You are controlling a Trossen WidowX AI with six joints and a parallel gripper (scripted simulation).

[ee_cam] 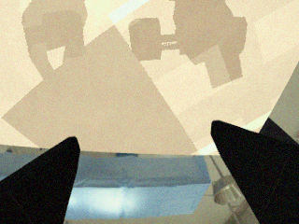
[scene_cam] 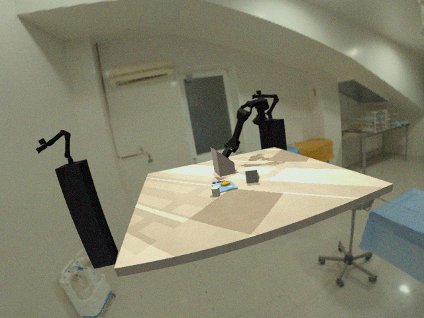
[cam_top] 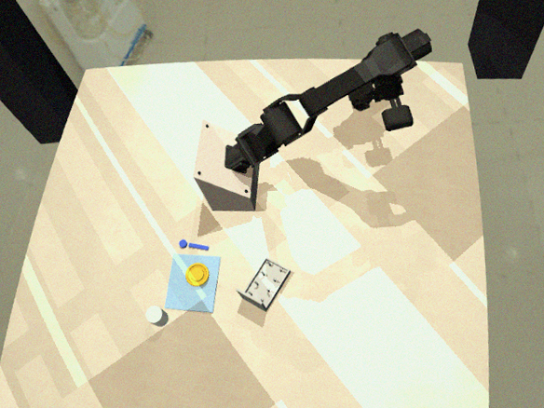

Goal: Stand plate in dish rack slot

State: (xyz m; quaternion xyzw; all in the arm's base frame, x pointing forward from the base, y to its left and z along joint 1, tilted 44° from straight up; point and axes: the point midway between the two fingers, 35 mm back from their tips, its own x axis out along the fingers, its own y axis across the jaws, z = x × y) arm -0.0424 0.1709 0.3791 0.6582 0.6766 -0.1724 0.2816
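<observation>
Right now my gripper tip is 500 mm to the left of the plate, 310 mm short of it and 220 mm above it. The rest, counted from my gripper tip: dish rack (330 mm ahead, 320 mm to the right, 220 mm below); then blue spoon (530 mm to the right, 230 mm below, 220 mm ahead); then light blue mat (510 mm to the right, 330 mm ahead, 240 mm below).
</observation>
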